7 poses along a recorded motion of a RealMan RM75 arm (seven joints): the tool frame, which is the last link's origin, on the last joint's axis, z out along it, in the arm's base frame.
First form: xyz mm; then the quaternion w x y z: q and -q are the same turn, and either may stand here.
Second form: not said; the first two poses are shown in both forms.
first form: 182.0 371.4 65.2 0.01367 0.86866 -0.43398 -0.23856
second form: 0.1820 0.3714 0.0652 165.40 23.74 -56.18
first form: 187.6 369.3 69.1 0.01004 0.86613 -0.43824 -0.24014
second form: 0.1876 0.3693 0.0691 165.55 24.03 -56.77
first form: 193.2 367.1 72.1 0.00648 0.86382 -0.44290 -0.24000
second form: 0.1932 0.3671 0.0721 165.80 24.14 -57.34
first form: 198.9 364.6 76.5 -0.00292 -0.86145 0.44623 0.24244
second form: 0.1989 0.3646 0.0765 165.92 24.53 -57.84
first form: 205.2 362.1 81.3 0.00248 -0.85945 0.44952 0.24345
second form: 0.2052 0.3621 0.0813 166.32 24.88 -58.25
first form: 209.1 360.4 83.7 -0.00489 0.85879 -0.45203 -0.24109
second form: 0.2091 0.3604 0.0837 166.66 24.74 -58.46
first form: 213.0 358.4 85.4 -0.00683 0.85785 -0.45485 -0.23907
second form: 0.2130 0.3584 0.0854 166.92 24.61 -58.73
